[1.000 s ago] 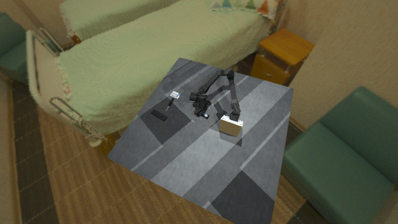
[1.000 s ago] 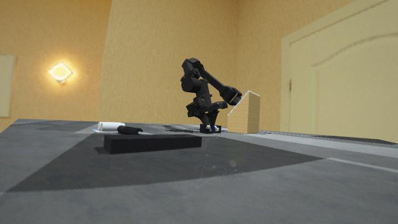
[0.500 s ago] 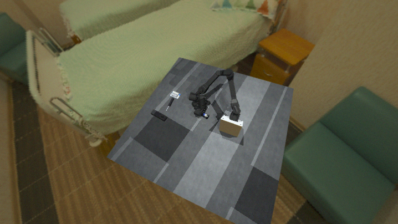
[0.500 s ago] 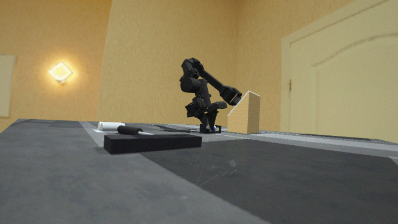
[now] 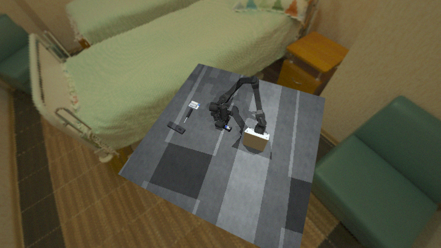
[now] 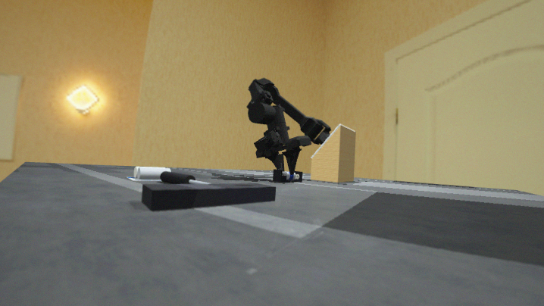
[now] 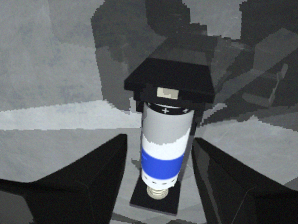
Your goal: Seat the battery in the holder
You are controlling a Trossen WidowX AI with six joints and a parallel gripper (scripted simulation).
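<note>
Right now my gripper tip is right at the battery. Round my gripper tip: white pack: 330 mm ahead, 150 mm to the right, 10 mm below; screwdriver: 340 mm ahead, 10 mm to the right, 10 mm below.
</note>
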